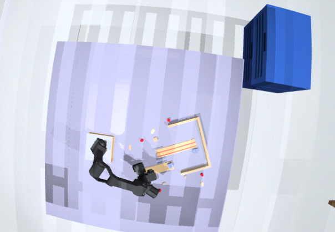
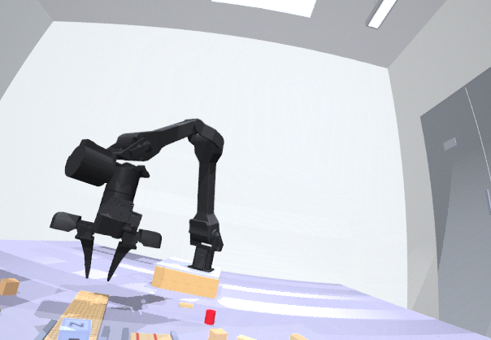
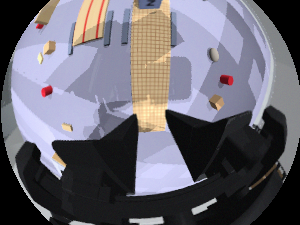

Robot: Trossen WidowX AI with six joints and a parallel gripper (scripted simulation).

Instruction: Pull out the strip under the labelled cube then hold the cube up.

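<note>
My gripper tip is now 5 cm short of the plain wooden strip, 4 cm above it and 3 cm to the right of it.
</note>
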